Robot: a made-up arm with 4 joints.
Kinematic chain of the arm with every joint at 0, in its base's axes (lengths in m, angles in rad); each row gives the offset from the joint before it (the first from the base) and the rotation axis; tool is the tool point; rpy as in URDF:
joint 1: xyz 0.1 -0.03 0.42 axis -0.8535 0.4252 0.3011
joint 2: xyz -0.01 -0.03 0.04 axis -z
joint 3: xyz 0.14 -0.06 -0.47 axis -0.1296 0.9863 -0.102
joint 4: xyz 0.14 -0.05 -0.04 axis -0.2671 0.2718 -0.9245
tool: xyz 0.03 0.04 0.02 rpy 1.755 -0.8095 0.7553
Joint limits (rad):
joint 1: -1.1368..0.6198
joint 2: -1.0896..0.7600
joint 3: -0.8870..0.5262
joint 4: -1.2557..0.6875
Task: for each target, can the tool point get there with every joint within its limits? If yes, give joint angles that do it. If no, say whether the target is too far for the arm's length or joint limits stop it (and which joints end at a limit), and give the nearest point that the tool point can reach.
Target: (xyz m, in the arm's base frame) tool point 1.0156 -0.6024 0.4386
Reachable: no: too far | nearest point 0.3204 -0.4004 0.1621 | short by 0.775 m
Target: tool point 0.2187 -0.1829 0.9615
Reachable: no: joint limits stop it (at a limit: joint 1, joint 2, joint 3, joint 4) | nearest point 0.4431 0.1881 0.4832 | short by 0.646 m
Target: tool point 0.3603 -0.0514 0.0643
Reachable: yes | joints 0.1676 -0.3685 -0.6953 0.1389
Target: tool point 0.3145 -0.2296 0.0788
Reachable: yes | joints 0.1605 0.2926 -0.6476 -0.4393
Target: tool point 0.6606 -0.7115 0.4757
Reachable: no: too far | nearest point 0.2648 -0.4678 0.2127 | short by 0.534 m
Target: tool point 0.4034 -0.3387 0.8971
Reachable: no: joint limits stop it (at a limit: joint 1, joint 3, joint 4) | nearest point 0.4862 0.1223 0.4345 | short by 0.658 m
